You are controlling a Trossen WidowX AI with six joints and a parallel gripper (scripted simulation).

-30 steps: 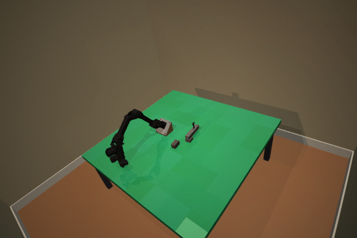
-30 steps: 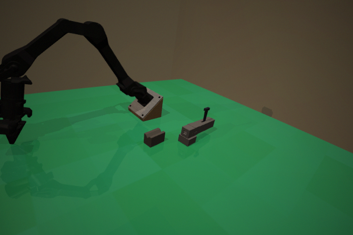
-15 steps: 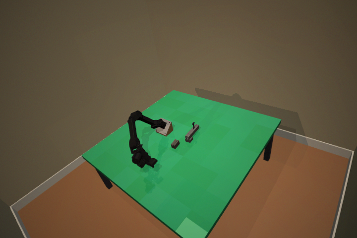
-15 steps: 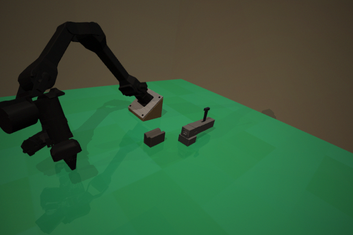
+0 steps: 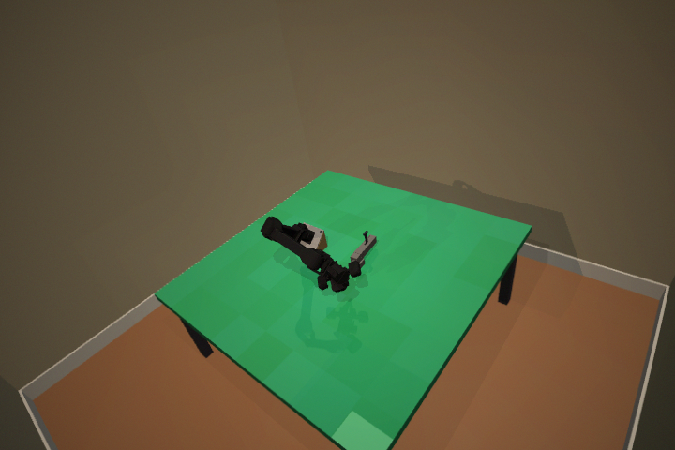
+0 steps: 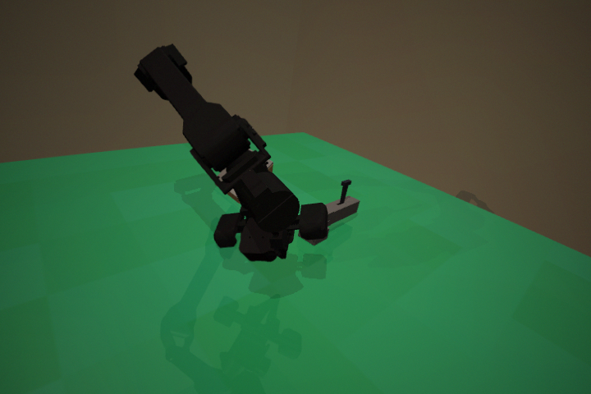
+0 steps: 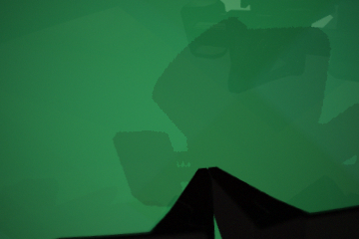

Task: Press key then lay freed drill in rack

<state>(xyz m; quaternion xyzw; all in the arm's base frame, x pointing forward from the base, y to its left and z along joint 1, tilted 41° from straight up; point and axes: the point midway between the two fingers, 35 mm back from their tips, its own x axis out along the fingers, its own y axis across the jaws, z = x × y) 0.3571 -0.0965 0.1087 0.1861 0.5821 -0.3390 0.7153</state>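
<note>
Now: gripper tip 8 cm past the dark key, 24 cm to the right of it and 4 cm below it. Round my gripper tip: notched grey rack (13 cm behind, 3 cm to the left, 3 cm below); long grey block (8 cm behind, 21 cm to the left, 1 cm below).
</note>
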